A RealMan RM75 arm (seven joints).
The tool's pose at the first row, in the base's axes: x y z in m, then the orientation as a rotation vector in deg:
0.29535 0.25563 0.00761 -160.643 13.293 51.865
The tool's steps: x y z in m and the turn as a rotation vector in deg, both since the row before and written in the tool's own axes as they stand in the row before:
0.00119 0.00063 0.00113 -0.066 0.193 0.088
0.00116 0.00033 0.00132 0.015 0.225 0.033
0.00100 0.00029 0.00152 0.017 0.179 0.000
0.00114 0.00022 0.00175 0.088 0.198 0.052
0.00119 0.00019 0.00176 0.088 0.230 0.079
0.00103 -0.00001 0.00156 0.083 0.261 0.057
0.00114 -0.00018 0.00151 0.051 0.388 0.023
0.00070 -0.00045 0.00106 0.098 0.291 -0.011
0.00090 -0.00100 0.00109 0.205 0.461 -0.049
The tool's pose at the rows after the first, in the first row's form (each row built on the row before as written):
0.29554 0.25516 0.00593 -160.815 13.420 51.642
0.29567 0.25502 0.00415 -160.921 13.505 51.332
0.29557 0.25498 0.00231 -160.997 13.537 51.078
0.29548 0.25505 0.00021 -161.024 13.673 50.783
0.29543 0.25514 -0.00192 -161.070 13.852 50.449
0.29541 0.25540 -0.00377 -161.133 14.002 50.069
0.29556 0.25580 -0.00562 -161.284 14.109 49.518
0.29566 0.25640 -0.00682 -161.338 14.171 49.077
0.29603 0.25752 -0.00809 -161.371 14.241 48.353

